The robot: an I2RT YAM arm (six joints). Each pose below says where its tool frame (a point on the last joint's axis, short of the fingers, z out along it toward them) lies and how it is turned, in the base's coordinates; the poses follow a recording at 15 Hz.
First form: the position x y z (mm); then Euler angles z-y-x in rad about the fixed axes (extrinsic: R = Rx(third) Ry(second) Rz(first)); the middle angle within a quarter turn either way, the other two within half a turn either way.
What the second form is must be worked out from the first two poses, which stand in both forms.
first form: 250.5, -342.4, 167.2, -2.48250, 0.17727, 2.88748
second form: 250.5, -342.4, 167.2, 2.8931, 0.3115, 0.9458, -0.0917
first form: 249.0, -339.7, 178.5, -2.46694, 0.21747, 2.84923
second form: 249.0, -339.7, 178.5, 2.8420, 0.3141, 0.9439, -0.1023
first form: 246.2, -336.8, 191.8, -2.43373, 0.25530, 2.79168
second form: 246.2, -336.8, 191.8, 2.7848, 0.3229, 0.9388, -0.1204
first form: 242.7, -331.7, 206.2, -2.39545, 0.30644, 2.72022
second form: 242.7, -331.7, 206.2, 2.7096, 0.3302, 0.9333, -0.1414
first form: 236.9, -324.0, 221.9, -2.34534, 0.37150, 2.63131
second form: 236.9, -324.0, 221.9, 2.6137, 0.3374, 0.9268, -0.1651
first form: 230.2, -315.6, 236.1, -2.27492, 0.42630, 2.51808
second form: 230.2, -315.6, 236.1, 2.5141, 0.3488, 0.9162, -0.1972
